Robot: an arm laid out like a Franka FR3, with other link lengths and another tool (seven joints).
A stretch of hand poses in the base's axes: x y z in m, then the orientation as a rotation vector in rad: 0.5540, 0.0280, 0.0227, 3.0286, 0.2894, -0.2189; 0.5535, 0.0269, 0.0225, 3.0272, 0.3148, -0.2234; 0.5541, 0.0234, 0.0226, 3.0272, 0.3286, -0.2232; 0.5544, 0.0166, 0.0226, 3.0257, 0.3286, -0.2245; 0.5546, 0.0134, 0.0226, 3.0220, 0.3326, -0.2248; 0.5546, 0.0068, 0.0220, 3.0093, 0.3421, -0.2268; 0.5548, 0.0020, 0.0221, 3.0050, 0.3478, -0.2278; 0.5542, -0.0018, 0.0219, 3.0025, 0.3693, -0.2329; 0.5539, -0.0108, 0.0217, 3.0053, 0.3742, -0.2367; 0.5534, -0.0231, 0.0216, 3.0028, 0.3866, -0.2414; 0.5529, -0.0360, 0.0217, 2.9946, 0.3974, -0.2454; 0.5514, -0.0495, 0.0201, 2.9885, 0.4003, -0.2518; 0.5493, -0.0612, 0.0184, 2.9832, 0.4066, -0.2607; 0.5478, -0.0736, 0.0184, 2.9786, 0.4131, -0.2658; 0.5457, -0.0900, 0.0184, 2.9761, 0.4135, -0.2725; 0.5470, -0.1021, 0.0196, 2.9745, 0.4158, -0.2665; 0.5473, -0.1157, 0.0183, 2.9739, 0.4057, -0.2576; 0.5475, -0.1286, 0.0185, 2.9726, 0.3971, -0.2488; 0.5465, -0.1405, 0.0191, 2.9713, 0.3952, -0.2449; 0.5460, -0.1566, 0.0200, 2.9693, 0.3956, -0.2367
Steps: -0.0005, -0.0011, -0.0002, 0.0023, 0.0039, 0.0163; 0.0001, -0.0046, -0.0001, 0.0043, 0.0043, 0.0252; 0.0004, -0.0114, -0.0001, 0.0029, 0.0051, 0.0254; 0.0006, -0.0146, -0.0001, -0.0002, 0.0053, 0.0284; 0.0006, -0.0212, -0.0007, -0.0112, 0.0064, 0.0363; 0.0008, -0.0260, -0.0006, -0.0145, 0.0071, 0.0405; 0.0002, -0.0298, -0.0008, -0.0135, 0.0113, 0.0545; -0.0001, -0.0388, -0.0010, -0.0099, 0.0141, 0.0571; -0.0006, -0.0511, -0.0011, -0.0102, 0.0176, 0.0653; -0.0011, -0.0640, -0.0010, -0.0163, 0.0204, 0.0733; -0.0026, -0.0775, -0.0026, -0.0217, 0.0245, 0.0758; -0.0047, -0.0892, -0.0043, -0.0256, 0.0305, 0.0804; -0.0062, -0.1016, -0.0043, -0.0289, 0.0340, 0.0851; -0.0083, -0.1180, -0.0043, -0.0311, 0.0384, 0.0855; -0.0070, -0.1301, -0.0031, -0.0324, 0.0344, 0.0874; -0.0067, -0.1437, -0.0044, -0.0349, 0.0281, 0.0813; -0.0065, -0.1566, -0.0042, -0.0379, 0.0218, 0.0763; -0.0075, -0.1685, -0.0036, -0.0396, 0.0191, 0.0754; -0.0080, -0.1846, -0.0027, -0.0416, 0.0136, 0.0763
